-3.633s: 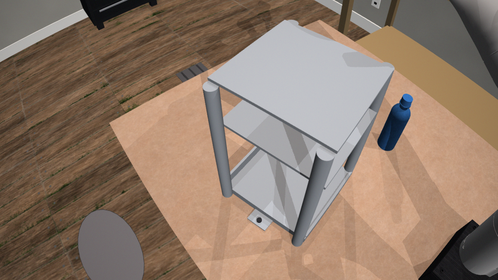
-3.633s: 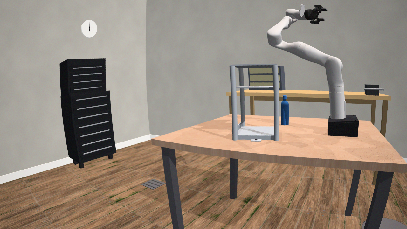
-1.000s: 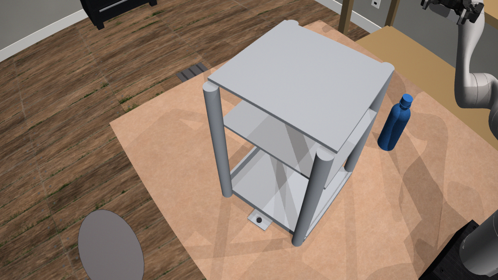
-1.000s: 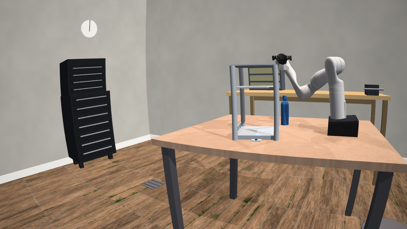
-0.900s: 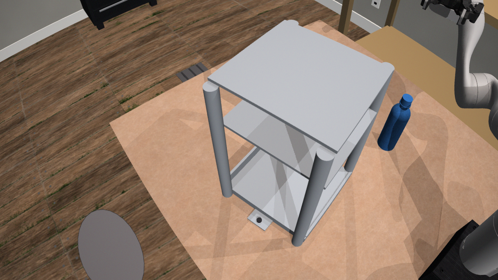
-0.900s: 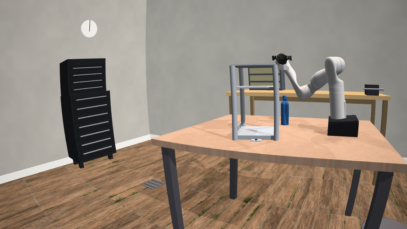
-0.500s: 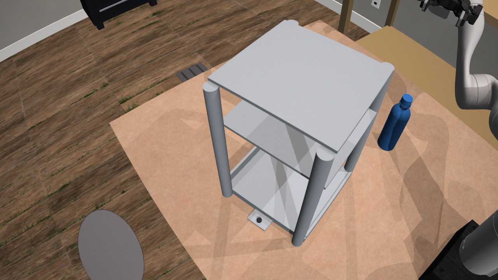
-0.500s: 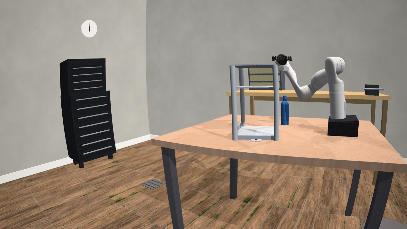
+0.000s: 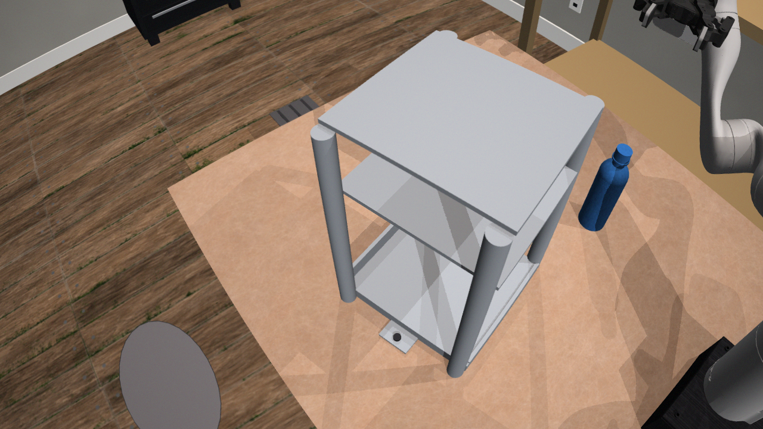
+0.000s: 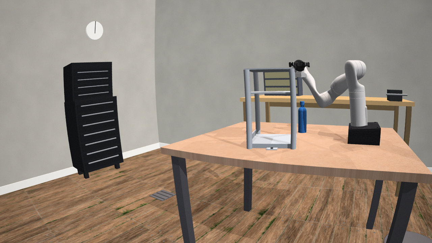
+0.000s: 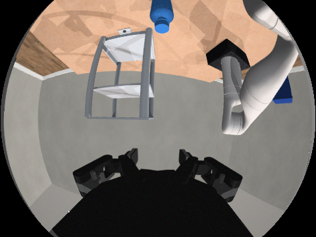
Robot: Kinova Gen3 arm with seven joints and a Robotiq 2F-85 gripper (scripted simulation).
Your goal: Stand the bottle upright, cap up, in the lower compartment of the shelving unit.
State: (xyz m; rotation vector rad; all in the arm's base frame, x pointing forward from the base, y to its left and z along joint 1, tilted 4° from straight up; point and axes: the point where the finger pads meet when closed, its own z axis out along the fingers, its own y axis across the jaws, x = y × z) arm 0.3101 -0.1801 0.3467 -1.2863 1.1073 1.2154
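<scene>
Right now the blue bottle is 280 mm below my hand. Also, from my hand: grey shelving unit: 270 mm to the left, 230 mm below, 120 mm ahead.
</scene>
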